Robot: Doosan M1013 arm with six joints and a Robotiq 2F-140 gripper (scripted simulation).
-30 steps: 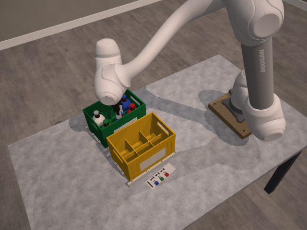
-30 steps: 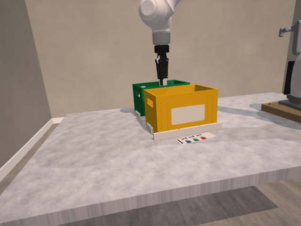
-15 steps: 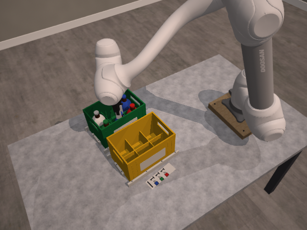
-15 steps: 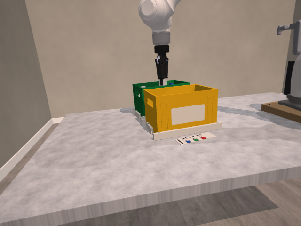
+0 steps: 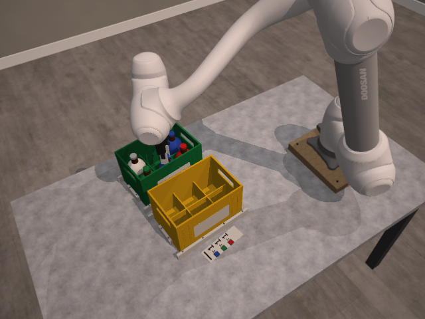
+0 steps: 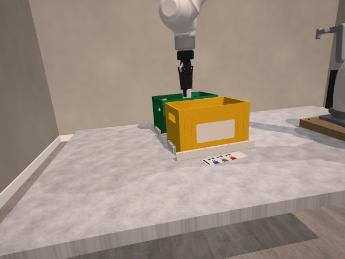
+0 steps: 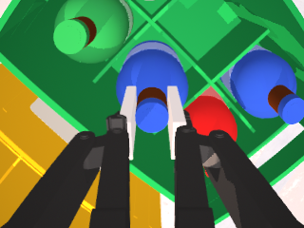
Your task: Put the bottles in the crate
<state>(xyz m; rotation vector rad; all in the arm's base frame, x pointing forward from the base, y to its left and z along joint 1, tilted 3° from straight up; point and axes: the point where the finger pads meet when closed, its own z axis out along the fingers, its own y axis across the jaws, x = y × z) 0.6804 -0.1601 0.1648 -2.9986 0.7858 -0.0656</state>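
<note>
The blue bottle is 80 mm below my hand. From my hand the other things lie so: green bottle: 90 mm below, 80 mm ahead, 20 mm to the left; green crate: 90 mm below, 40 mm to the right, 10 mm ahead; red-capped bottle: 90 mm below, 80 mm behind, 20 mm to the right.
</note>
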